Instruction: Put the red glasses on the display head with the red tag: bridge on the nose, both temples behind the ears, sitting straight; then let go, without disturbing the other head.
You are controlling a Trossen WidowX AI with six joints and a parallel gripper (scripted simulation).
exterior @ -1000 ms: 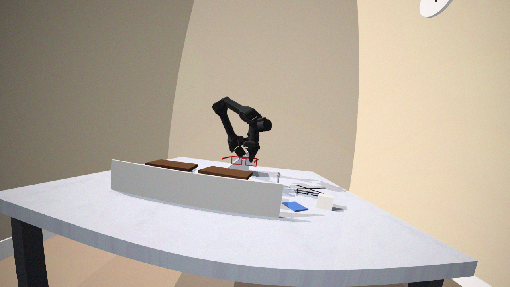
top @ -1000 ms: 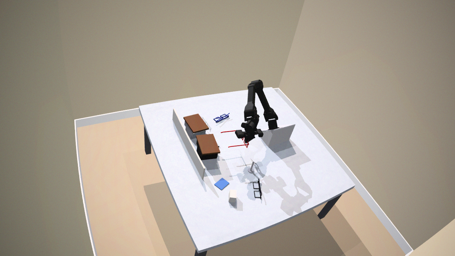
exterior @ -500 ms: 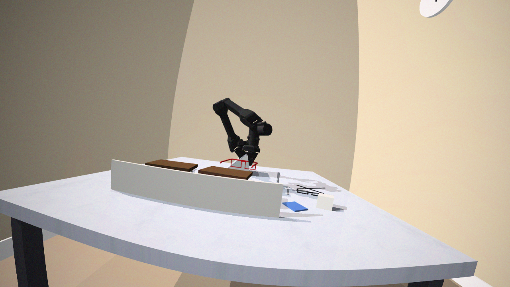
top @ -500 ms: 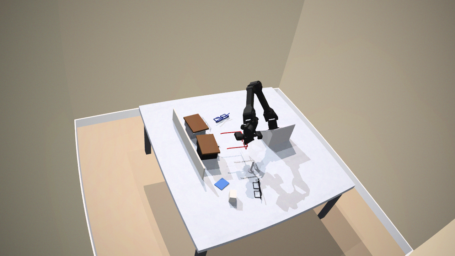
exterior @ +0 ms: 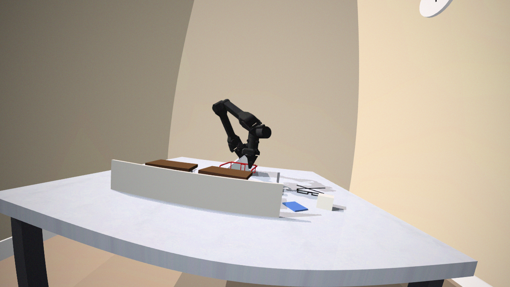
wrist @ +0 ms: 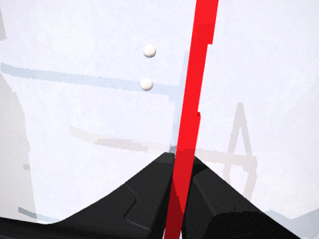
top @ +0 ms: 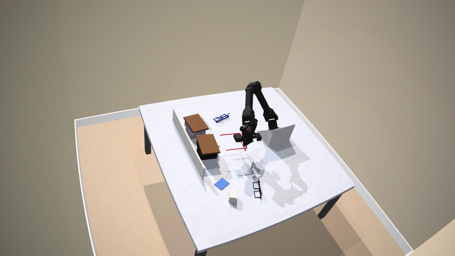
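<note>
Right now the dark head is 20 cm ahead of my gripper tip, 10 cm to the right of it and 3 cm below it. From my gripper tip the other things lie so: blue card: 27 cm ahead, 15 cm to the left, 8 cm below; then grey head: 17 cm ahead, 32 cm to the right, 3 cm below; then grey peg stand: 3 cm ahead, 15 cm to the left, 6 cm below.
</note>
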